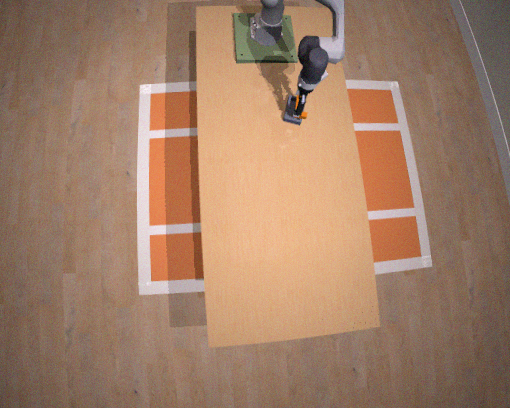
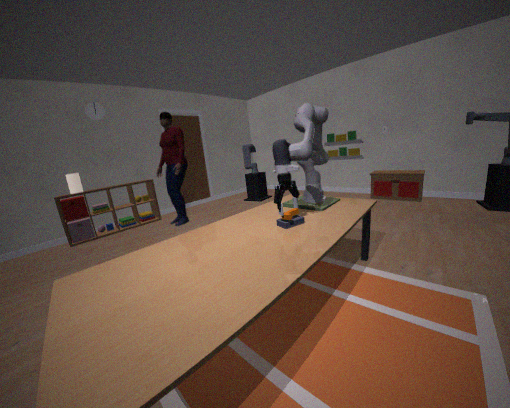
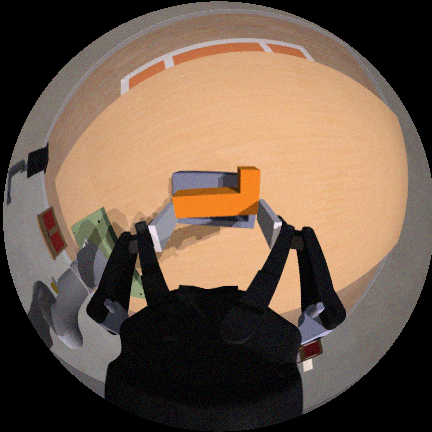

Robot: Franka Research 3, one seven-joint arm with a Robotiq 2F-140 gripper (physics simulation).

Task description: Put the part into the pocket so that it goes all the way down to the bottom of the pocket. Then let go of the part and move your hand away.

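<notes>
An orange L-shaped part (image 3: 217,197) (image 2: 291,213) (image 1: 303,115) sits between the finger pads of my gripper (image 3: 215,210) (image 1: 299,106) (image 2: 283,202), which is shut on it. The part is right over the grey-blue pocket block (image 3: 193,181) (image 1: 291,118) (image 2: 291,222) on the wooden table (image 1: 286,223). The part's top stands above the block's rim, so part of it sticks out. How deep its underside reaches into the pocket is hidden. The short leg of the L points away from me at the right end.
The arm's green base plate (image 1: 245,48) (image 2: 330,202) lies at the table's far end behind the block. A person (image 2: 173,166) stands by a shelf unit (image 2: 104,189) away from the table. Orange floor mats (image 1: 172,182) flank the table.
</notes>
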